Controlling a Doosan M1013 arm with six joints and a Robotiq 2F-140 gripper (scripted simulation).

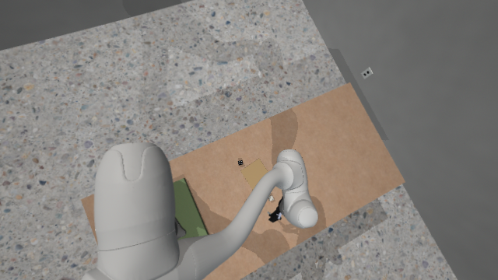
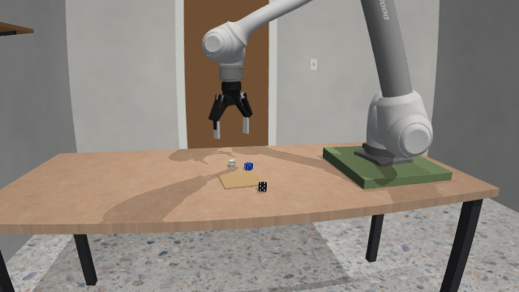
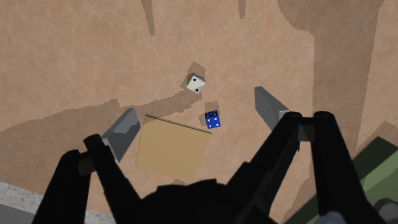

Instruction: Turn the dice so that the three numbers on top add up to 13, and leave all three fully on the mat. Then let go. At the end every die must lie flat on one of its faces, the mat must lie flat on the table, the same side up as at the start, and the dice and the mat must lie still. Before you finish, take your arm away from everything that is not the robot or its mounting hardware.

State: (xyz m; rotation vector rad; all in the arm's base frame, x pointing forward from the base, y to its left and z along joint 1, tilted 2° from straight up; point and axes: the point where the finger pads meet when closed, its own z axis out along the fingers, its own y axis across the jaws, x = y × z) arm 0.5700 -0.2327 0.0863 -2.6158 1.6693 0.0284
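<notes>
Now: the white die 120 mm below my hand. Round my hand: blue die (50 mm behind, 60 mm to the left, 120 mm below); then tan mat (10 mm ahead, 170 mm to the left, 130 mm below); then black die (20 mm behind, 280 mm to the left, 120 mm below).
</notes>
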